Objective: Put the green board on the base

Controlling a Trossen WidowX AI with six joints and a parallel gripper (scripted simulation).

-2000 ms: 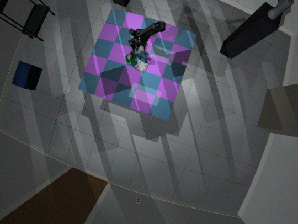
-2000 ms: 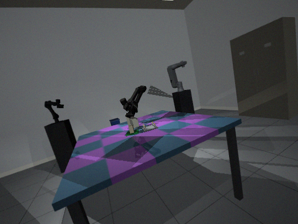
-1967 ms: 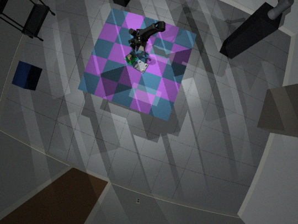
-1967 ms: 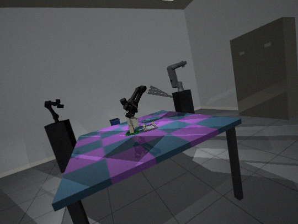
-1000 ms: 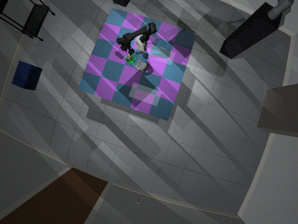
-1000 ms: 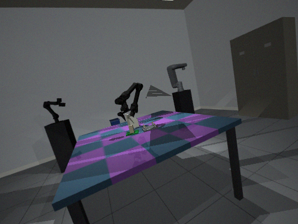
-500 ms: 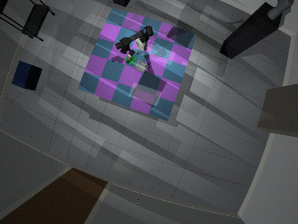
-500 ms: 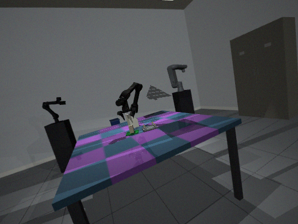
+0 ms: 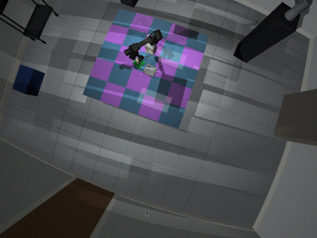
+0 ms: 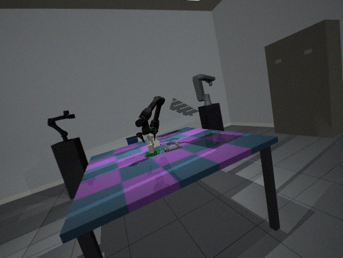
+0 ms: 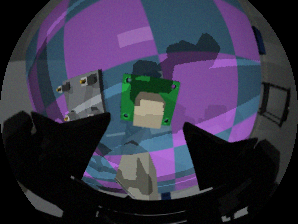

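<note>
The green board is 8 cm below my gripper tip. Round my gripper tip: grey base 3 cm ahead, 18 cm to the left, 10 cm below.
</note>
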